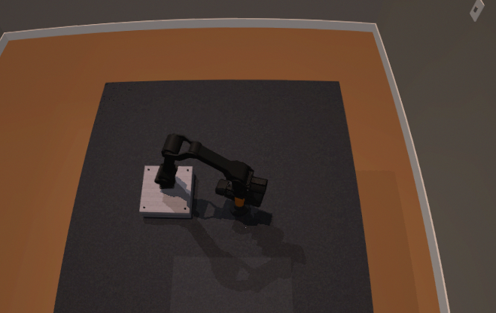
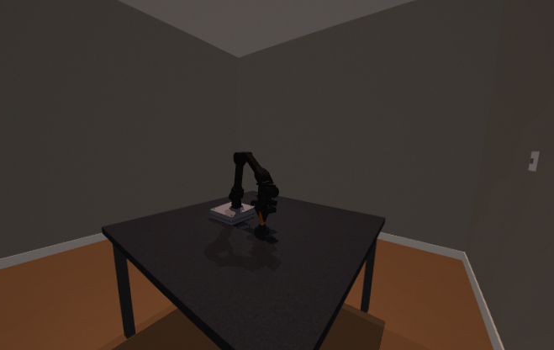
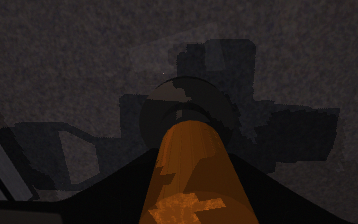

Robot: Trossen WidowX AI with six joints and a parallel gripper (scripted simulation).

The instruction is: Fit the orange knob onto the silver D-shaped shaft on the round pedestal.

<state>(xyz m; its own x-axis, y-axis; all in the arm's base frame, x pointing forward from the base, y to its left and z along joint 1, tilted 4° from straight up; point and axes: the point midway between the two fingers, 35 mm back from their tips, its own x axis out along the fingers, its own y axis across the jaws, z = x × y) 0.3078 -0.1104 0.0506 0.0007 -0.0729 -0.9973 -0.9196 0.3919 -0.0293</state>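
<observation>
The round pedestal with shaft lies 40 mm below my gripper tip. Also, from my gripper tip: orange knob: 30 mm above.
</observation>
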